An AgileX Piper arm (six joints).
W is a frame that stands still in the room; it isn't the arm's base.
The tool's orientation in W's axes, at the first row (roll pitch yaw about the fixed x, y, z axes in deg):
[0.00, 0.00, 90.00]
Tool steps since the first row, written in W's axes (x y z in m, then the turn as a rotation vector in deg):
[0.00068, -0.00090, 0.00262, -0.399, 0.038, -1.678]
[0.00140, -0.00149, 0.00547, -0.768, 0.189, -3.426]
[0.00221, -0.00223, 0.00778, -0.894, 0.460, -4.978]
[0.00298, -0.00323, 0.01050, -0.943, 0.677, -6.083]
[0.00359, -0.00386, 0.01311, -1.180, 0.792, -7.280]
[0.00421, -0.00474, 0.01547, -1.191, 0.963, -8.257]
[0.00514, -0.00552, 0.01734, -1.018, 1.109, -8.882]
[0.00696, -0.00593, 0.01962, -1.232, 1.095, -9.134]
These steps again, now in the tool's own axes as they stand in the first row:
[-0.00090, -0.00068, 0.00262, 0.038, 0.399, -1.678]
[-0.00149, -0.00140, 0.00547, 0.189, 0.768, -3.426]
[-0.00223, -0.00221, 0.00778, 0.460, 0.894, -4.978]
[-0.00323, -0.00298, 0.01050, 0.677, 0.943, -6.083]
[-0.00386, -0.00359, 0.01311, 0.792, 1.180, -7.280]
[-0.00474, -0.00421, 0.01547, 0.963, 1.191, -8.257]
[-0.00552, -0.00514, 0.01734, 1.109, 1.018, -8.882]
[-0.00593, -0.00696, 0.01962, 1.095, 1.232, -9.134]

